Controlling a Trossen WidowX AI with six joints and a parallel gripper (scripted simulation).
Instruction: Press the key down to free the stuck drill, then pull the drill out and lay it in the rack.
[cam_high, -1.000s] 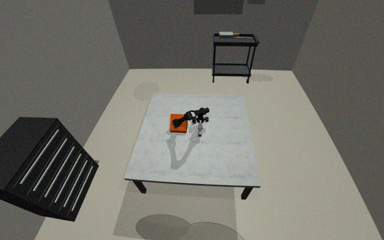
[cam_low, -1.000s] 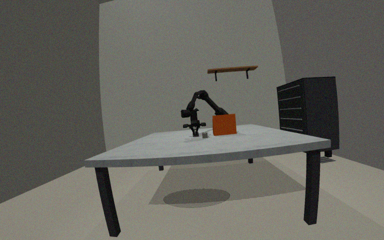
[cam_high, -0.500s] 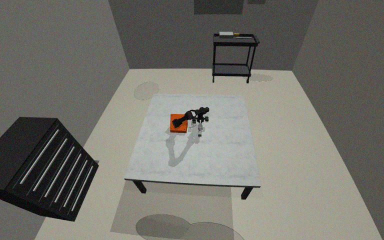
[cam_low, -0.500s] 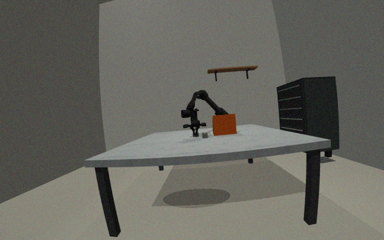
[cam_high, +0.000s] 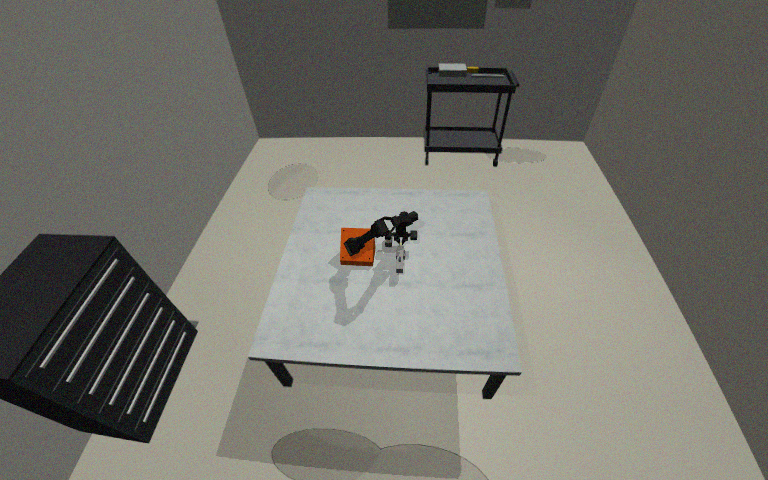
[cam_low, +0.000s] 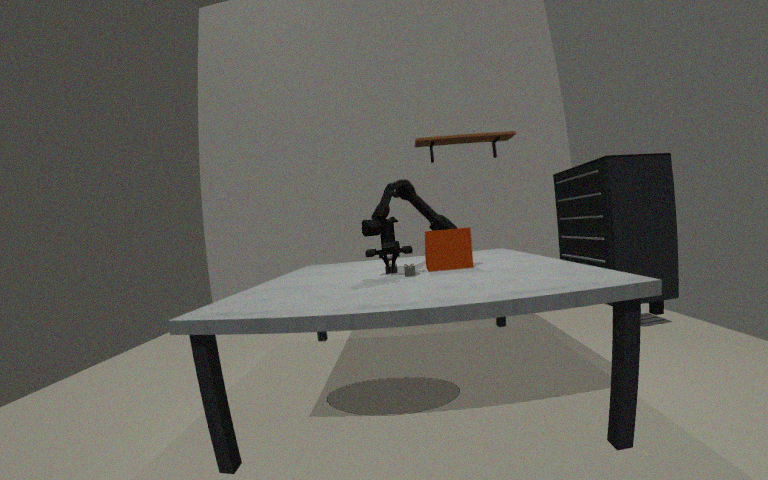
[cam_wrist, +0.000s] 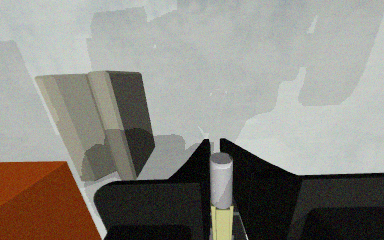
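Now: gripper tip 5 cm to the left of the drill, 4 cm below it and 1 cm short of it. Also, from my gripper tip: grey grooved block 8 cm behind, 1 cm to the left, 1 cm above.
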